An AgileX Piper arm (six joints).
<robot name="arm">
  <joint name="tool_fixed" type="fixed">
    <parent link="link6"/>
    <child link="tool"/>
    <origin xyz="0 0 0" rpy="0 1.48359 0"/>
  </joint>
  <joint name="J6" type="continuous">
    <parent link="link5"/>
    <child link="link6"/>
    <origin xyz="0.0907 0 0.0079"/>
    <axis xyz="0.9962 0 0.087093"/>
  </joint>
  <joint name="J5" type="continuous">
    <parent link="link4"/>
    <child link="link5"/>
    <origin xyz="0 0 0"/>
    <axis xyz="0 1 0"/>
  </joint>
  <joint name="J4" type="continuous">
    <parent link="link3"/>
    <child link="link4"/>
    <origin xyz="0.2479 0 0.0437"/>
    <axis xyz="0.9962 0 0.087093"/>
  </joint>
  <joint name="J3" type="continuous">
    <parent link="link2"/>
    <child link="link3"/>
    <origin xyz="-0.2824 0 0.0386"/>
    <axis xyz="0 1 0"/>
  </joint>
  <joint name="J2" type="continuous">
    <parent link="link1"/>
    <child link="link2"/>
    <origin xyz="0 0 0"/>
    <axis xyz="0 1 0"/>
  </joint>
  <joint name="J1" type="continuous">
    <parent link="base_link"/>
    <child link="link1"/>
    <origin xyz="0 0 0.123"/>
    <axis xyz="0 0 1"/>
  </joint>
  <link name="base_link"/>
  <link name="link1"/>
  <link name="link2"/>
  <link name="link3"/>
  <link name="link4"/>
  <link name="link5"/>
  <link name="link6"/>
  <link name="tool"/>
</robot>
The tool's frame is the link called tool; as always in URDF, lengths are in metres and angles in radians. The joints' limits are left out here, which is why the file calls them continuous.
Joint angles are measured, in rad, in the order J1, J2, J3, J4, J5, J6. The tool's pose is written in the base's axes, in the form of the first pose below.
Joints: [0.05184 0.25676 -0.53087 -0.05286 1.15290 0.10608]
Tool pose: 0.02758 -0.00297 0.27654 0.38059 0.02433 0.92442 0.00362
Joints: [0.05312 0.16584 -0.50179 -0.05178 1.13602 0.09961]
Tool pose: 0.01649 -0.00340 0.27121 0.41655 0.02098 0.90885 0.00591
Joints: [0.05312 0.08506 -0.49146 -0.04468 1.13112 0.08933]
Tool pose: 0.00563 -0.00339 0.26945 0.45023 0.01677 0.89270 0.00973
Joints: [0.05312 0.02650 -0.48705 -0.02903 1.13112 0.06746]
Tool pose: -0.00255 -0.00253 0.26825 0.47386 0.00710 0.88046 0.01408
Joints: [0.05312 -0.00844 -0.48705 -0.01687 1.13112 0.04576]
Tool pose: -0.00765 -0.00180 0.26805 0.48901 -0.00261 0.87213 0.01577
